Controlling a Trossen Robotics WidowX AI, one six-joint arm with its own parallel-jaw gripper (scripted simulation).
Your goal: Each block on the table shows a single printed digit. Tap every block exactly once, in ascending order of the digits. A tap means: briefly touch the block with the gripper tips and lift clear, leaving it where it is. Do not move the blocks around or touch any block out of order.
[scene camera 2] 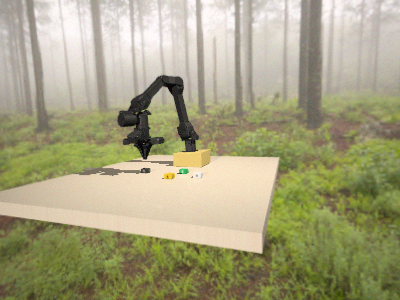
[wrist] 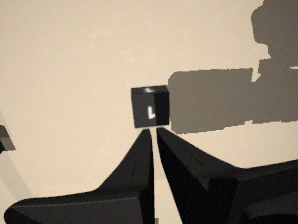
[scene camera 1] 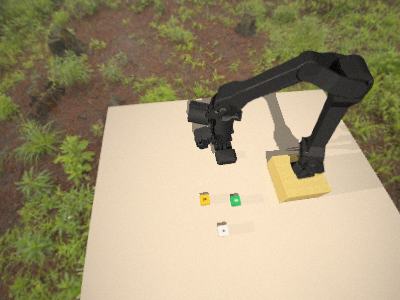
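In the wrist view, too, I can see my gripper. It is shut, this gripper of mine, and it holds nothing. There is also a black block that I see.
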